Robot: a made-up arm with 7 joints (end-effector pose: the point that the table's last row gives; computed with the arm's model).
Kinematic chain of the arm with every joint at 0, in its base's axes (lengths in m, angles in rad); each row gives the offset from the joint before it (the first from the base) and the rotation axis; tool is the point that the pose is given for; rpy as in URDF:
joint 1: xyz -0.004 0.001 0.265 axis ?
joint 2: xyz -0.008 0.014 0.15 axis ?
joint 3: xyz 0.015 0 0.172 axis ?
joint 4: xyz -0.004 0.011 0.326 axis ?
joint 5: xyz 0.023 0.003 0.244 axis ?
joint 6: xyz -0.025 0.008 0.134 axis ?
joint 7: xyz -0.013 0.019 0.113 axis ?
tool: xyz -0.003 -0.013 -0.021 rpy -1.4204 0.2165 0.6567
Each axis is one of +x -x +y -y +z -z.
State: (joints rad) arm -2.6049 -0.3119 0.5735 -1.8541 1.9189 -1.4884 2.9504
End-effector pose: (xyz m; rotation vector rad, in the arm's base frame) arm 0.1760 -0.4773 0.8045 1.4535 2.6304 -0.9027
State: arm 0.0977 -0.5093 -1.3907 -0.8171 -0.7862 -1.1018 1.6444
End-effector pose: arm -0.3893 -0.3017 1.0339 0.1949 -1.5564 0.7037
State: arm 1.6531 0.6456 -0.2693 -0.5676 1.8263 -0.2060 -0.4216
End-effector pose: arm -0.0172 -0.3787 1.2722 -0.5680 1.6488 -1.4967
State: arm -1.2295 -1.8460 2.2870 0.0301 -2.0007 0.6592 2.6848
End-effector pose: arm -0.3309 -0.8803 0.1863 -0.0473 0.7719 -0.1093
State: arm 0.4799 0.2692 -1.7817 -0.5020 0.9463 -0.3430 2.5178
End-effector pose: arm 0.0738 -0.2823 1.2973 -0.2019 1.3262 -0.7783
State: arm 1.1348 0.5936 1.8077 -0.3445 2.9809 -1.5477 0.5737
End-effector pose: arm 0.2126 -0.4593 1.1309 -0.6590 -0.6561 -0.4814
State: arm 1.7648 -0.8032 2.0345 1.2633 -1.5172 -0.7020 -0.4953
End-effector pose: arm -0.2030 0.6793 0.6778 -2.1670 -0.6655 -2.0918
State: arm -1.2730 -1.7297 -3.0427 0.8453 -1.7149 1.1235 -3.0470
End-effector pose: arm -0.2070 -0.7220 0.0041 -0.1964 1.8196 1.0234
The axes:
joint 1: -z
joint 2: +y
joint 3: -z
joint 4: +y
joint 5: -z
joint 6: +y
joint 7: -z

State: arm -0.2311 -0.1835 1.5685 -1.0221 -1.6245 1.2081 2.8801
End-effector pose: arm -0.1471 0.3678 1.1196 1.3345 -1.1433 2.2147
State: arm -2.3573 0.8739 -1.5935 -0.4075 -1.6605 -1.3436 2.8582
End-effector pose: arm -0.4130 0.6158 0.8637 0.5278 -0.8026 -1.9293
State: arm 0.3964 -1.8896 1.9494 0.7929 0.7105 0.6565 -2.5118
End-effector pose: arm -0.7837 -0.0354 0.0799 -0.6480 -2.7007 -1.0040
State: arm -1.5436 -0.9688 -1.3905 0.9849 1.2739 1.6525 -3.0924
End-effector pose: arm -0.3751 -0.4587 0.8745 -1.3274 0.8106 -2.0813
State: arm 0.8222 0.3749 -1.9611 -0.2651 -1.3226 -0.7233 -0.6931
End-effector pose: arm 0.2427 -0.3858 1.2242 -0.6206 2.7280 -0.6429
